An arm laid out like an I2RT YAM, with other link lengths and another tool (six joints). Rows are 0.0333 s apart.
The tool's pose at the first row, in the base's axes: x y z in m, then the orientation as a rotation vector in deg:
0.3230, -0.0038, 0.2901, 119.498, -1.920, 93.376
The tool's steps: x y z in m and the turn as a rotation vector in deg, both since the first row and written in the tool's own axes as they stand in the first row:
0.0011, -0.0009, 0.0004, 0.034, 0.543, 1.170
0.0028, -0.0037, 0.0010, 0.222, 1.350, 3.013
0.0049, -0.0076, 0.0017, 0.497, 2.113, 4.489
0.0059, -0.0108, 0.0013, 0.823, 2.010, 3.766
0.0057, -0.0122, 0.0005, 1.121, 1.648, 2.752
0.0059, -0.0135, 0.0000, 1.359, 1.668, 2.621
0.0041, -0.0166, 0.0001, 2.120, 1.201, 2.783
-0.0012, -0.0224, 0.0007, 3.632, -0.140, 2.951
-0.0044, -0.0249, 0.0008, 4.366, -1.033, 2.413
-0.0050, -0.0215, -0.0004, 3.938, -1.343, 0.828
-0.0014, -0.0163, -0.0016, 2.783, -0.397, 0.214
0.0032, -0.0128, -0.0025, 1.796, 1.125, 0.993
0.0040, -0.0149, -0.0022, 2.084, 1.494, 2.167
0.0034, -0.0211, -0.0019, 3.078, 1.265, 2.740
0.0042, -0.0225, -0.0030, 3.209, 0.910, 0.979
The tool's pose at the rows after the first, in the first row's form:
0.3240, -0.0029, 0.2907, 119.429, -2.940, 94.636
0.3259, -0.0002, 0.2912, 119.436, -4.469, 96.615
0.3283, 0.0036, 0.2916, 119.414, -5.565, 98.365
0.3292, 0.0068, 0.2914, 119.545, -4.563, 97.954
0.3289, 0.0083, 0.2909, 119.786, -3.363, 97.089
0.3289, 0.0097, 0.2907, 119.909, -3.023, 97.116
0.3294, 0.0119, 0.2879, 120.921, -2.733, 96.990
0.3303, 0.0153, 0.2808, 123.233, -2.127, 96.194
0.3302, 0.0166, 0.2770, 124.364, -1.249, 95.171
0.3279, 0.0139, 0.2779, 123.802, -0.023, 93.762
0.3262, 0.0108, 0.2832, 121.966, -0.008, 94.019
0.3256, 0.0093, 0.2889, 120.207, -1.126, 95.741
0.3268, 0.0113, 0.2888, 120.464, -2.008, 96.920
0.3288, 0.0164, 0.2860, 121.571, -1.879, 97.362
0.3285, 0.0183, 0.2864, 121.432, -0.022, 95.987

